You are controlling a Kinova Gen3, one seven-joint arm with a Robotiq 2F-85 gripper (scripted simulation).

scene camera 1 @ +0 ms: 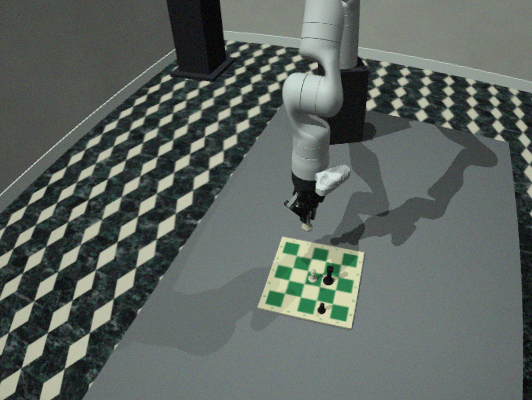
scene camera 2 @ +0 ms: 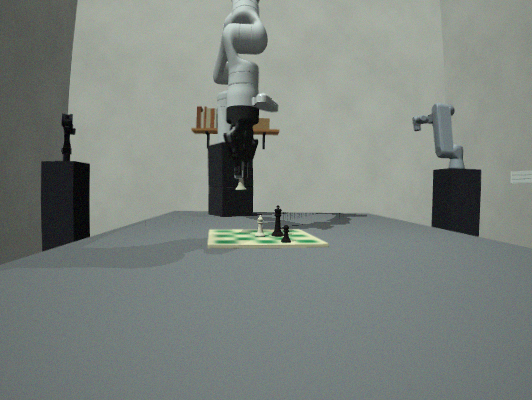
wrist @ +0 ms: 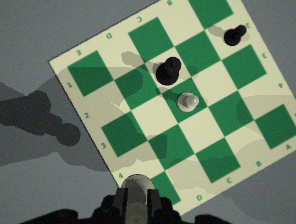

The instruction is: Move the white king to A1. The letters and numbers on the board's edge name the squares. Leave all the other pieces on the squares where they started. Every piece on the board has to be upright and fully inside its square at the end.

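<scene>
Green-and-cream chessboard (scene camera 1: 288, 291), (scene camera 2: 218, 238), (wrist: 235, 130). The gripper (scene camera 2: 241, 178), (scene camera 1: 307, 219), (wrist: 136, 203).
</scene>
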